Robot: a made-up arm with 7 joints. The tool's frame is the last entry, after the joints. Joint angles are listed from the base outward.
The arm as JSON. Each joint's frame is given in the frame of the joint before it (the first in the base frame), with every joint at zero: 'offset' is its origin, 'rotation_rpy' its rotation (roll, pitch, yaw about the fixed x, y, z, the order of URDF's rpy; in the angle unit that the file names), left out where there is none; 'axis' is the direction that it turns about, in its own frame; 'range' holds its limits. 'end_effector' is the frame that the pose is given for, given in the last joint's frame.
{
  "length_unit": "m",
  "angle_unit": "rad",
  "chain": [
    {
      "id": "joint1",
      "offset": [
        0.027,
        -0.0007,
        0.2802
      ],
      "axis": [
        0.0,
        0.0,
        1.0
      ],
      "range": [
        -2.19,
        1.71
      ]
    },
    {
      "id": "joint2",
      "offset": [
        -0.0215,
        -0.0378,
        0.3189
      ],
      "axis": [
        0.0,
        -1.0,
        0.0
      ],
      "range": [
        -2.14,
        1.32
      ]
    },
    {
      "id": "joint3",
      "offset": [
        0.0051,
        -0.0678,
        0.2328
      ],
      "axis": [
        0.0,
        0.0,
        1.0
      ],
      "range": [
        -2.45,
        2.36
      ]
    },
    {
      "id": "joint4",
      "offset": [
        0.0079,
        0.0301,
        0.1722
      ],
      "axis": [
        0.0,
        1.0,
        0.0
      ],
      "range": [
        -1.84,
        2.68
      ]
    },
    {
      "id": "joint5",
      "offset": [
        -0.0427,
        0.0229,
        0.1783
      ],
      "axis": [
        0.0,
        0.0,
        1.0
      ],
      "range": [
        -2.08,
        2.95
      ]
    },
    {
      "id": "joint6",
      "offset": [
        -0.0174,
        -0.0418,
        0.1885
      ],
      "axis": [
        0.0,
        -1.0,
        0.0
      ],
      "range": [
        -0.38,
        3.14
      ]
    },
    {
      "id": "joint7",
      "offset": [
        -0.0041,
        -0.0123,
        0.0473
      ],
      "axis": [
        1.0,
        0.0,
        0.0
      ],
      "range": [
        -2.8,
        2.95
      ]
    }
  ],
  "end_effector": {
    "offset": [
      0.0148,
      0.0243,
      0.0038
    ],
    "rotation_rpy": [
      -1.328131,
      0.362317,
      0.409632
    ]
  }
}
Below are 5 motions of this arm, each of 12 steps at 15 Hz.
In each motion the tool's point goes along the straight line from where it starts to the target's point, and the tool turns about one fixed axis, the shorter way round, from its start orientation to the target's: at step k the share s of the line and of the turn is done. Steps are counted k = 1, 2, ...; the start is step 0. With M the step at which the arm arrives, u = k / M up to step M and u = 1 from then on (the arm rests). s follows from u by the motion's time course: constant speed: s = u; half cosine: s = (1 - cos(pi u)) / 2; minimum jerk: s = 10 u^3 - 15 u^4 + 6 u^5.
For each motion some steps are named. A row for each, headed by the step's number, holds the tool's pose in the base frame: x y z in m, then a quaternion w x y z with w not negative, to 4 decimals.
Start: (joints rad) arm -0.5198 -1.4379 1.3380 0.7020 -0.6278 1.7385 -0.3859
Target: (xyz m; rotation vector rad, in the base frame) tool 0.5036 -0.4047 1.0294 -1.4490 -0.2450 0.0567
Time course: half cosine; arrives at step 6
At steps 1, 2, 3, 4, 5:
1: 0.6798 -0.3095 0.7396 0.8082 -0.5274 -0.0752 0.2509
2: 0.6453 -0.3282 0.7965 0.7998 -0.5571 -0.0829 0.2077
3: 0.5980 -0.3537 0.8741 0.7846 -0.5949 -0.0931 0.1478
4: 0.5508 -0.3792 0.9518 0.7651 -0.6296 -0.1027 0.0871
5: 0.5163 -0.3979 1.0086 0.7483 -0.6529 -0.1094 0.0423

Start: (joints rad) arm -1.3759 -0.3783 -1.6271 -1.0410 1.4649 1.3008 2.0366
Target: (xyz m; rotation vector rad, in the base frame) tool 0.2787 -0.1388 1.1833 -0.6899 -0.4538 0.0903
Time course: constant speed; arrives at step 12
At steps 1, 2, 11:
1: 0.2812 -0.1513 1.1786 0.9190 -0.3252 -0.2189 0.0422
2: 0.2810 -0.1502 1.1790 0.9186 -0.3261 -0.2191 0.0424
11: 0.2789 -0.1399 1.1829 0.9153 -0.3342 -0.2203 0.0437

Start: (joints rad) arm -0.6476 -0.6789 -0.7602 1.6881 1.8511 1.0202 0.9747
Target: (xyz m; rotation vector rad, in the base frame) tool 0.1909 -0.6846 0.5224 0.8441 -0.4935 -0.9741
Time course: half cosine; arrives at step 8
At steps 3, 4, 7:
3: 0.1488 -0.6072 0.6254 0.7146 0.4681 -0.2519 -0.4548
4: 0.1604 -0.6286 0.5969 0.7310 0.4467 -0.2454 -0.4537
7: 0.1886 -0.6803 0.5281 0.7683 0.3938 -0.2290 -0.4497

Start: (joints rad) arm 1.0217 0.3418 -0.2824 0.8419 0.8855 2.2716 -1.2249
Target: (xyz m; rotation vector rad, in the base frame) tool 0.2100 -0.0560 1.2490 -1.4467 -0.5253 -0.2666
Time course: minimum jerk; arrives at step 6
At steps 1, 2, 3, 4, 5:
1: 0.1750 -0.1092 1.3113 0.7785 -0.4520 -0.3993 -0.1738
2: 0.1813 -0.0996 1.3000 0.7703 -0.4911 -0.3718 -0.1649
3: 0.1918 -0.0836 1.2813 0.7526 -0.5535 -0.3240 -0.1493
4: 0.2024 -0.0676 1.2626 0.7298 -0.6121 -0.2741 -0.1327
5: 0.2087 -0.0580 1.2513 0.7137 -0.6454 -0.2431 -0.1223

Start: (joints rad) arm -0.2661 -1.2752 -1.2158 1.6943 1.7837 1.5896 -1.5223
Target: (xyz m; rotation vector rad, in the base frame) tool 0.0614 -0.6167 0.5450 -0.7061 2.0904 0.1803
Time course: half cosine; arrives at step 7
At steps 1, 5, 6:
1: 0.2405 -0.5363 0.5470 0.4811 -0.3425 0.8070 -0.0072
5: 0.0969 -0.6008 0.5454 0.4546 -0.2969 0.8379 0.0570
6: 0.0707 -0.6125 0.5451 0.4493 -0.2883 0.8428 0.0687

